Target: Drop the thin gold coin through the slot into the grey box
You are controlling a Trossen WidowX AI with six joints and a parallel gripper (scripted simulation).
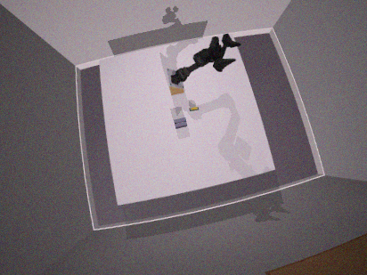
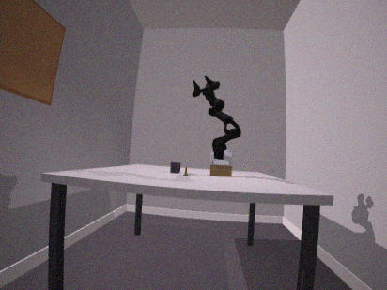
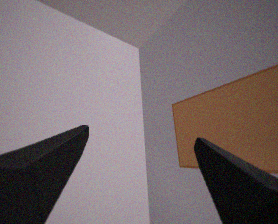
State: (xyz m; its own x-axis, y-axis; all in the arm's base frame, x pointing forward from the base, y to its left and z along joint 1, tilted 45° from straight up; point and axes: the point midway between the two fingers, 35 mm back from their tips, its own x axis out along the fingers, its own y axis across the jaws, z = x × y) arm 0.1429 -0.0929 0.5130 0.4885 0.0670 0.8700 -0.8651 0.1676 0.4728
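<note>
Now: gripper tip 580 mm above the gold coin, 190 mm to the left of it and 90 mm short of it.
</note>
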